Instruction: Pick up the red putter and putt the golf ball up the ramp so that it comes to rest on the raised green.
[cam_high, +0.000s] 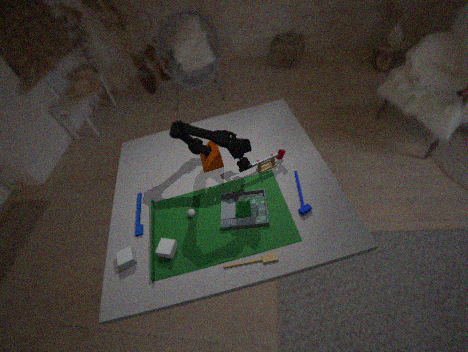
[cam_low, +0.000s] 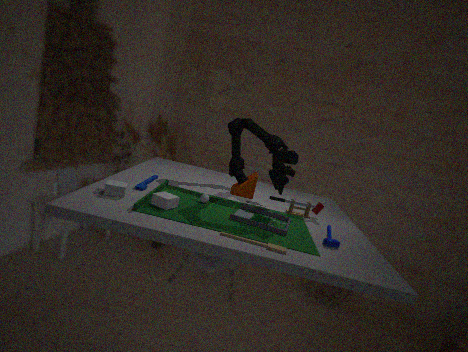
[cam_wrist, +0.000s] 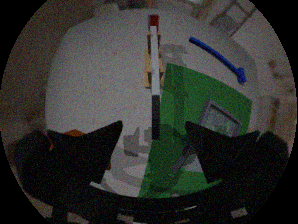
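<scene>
Right now the red putter is 10 mm behind my gripper tip, 120 mm to the left of it and 40 mm below it. Also, from my gripper tip: small wooden frame: 130 mm to the left, 60 mm below; then green mat: 220 mm ahead, 250 mm to the right, 100 mm below; then white golf ball: 130 mm ahead, 370 mm to the right, 80 mm below.
</scene>
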